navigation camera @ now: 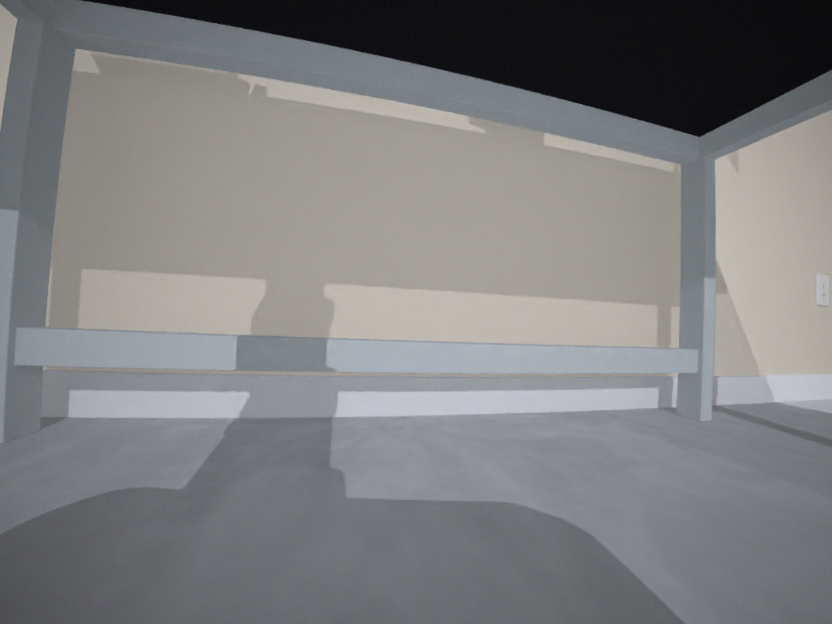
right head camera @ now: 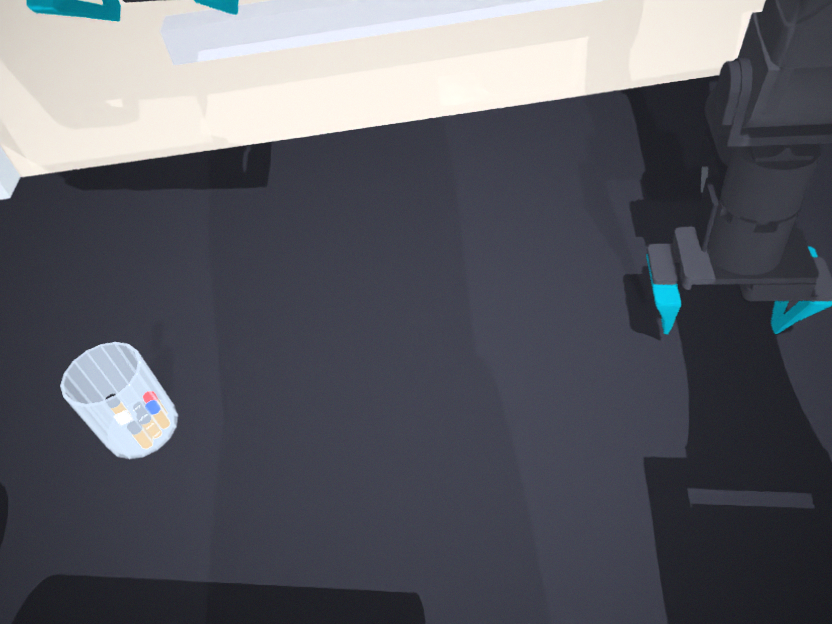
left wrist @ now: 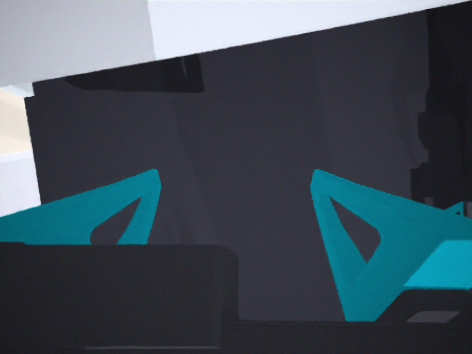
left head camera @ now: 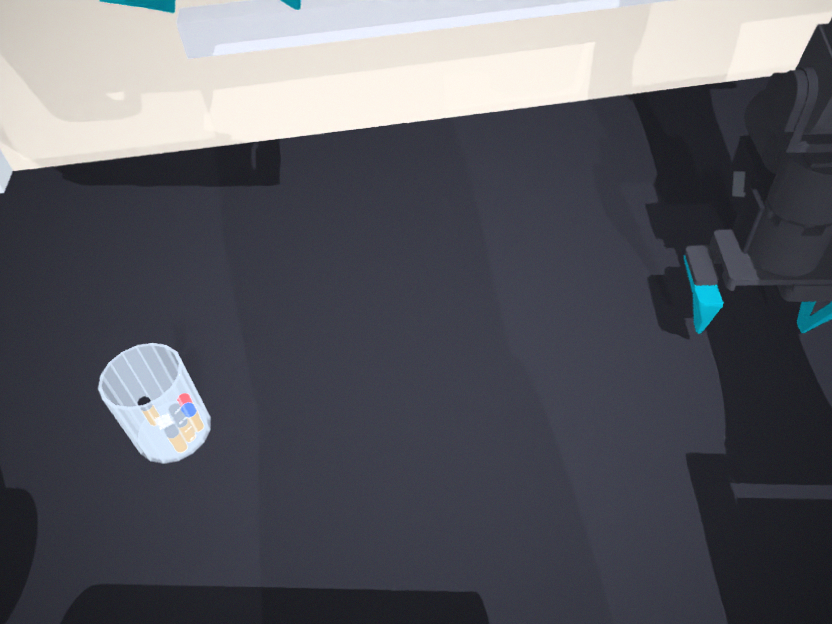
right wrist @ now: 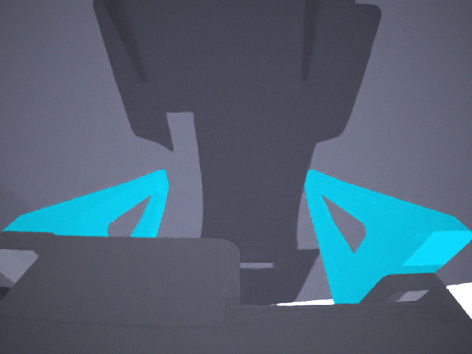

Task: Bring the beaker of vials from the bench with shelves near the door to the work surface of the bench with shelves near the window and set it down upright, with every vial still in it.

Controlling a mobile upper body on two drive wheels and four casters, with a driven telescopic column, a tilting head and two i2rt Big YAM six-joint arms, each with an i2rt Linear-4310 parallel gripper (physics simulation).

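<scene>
A clear beaker [left head camera: 131,426] [right head camera: 94,423] stands upright on the dark bench top [left head camera: 376,302] [right head camera: 336,302] at the left of both head views. Several vials with red, blue, black, white and grey caps are inside it. My left gripper [left head camera: 231,8] [right head camera: 177,13] [left wrist: 235,177] is open and empty at the upper left of the head views, beyond the beaker. My right gripper [left head camera: 751,331] [right head camera: 721,332] [right wrist: 236,177] is open and empty, pointing down over the bench top at the right, far from the beaker. The beaker does not show in either wrist view.
A pale ledge [left head camera: 403,28] [right head camera: 376,28] runs in front of the cream wall [left head camera: 403,94] [right head camera: 396,87] behind the bench. Dark arm shadows cross the bench top. The navigation camera shows a grey bench frame with a low crossbar [navigation camera: 470,357] and a leg [navigation camera: 695,268].
</scene>
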